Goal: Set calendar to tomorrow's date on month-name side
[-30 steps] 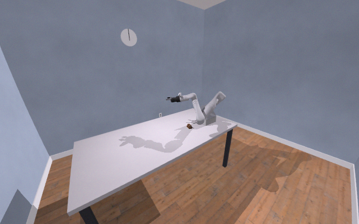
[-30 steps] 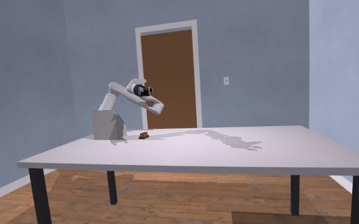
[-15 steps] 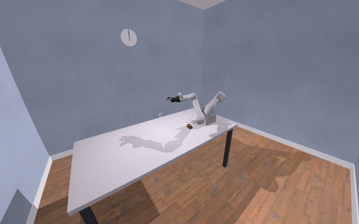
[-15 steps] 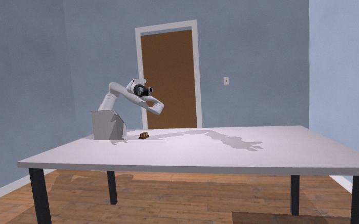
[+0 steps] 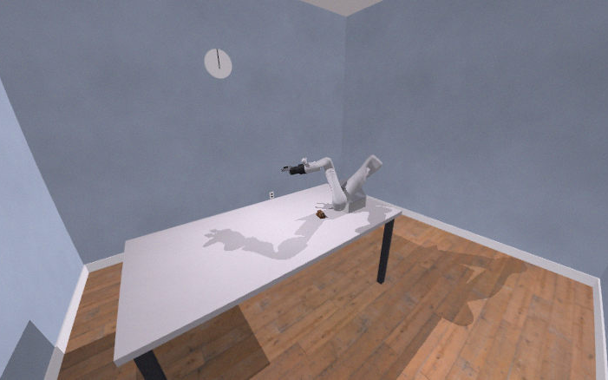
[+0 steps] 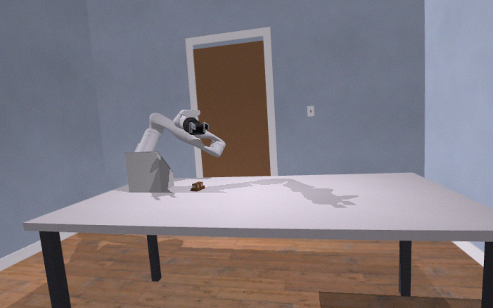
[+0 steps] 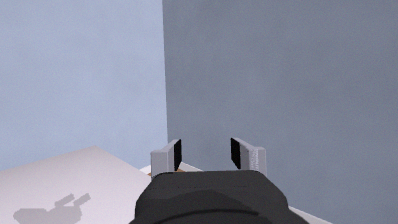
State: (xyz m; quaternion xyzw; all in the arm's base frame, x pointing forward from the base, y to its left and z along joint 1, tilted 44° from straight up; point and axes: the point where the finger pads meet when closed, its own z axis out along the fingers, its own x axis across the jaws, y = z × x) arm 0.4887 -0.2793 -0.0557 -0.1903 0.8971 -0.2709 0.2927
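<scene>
My gripper is now 160 mm past the brown cube, 230 mm to the right of it and 320 mm above it.
</scene>
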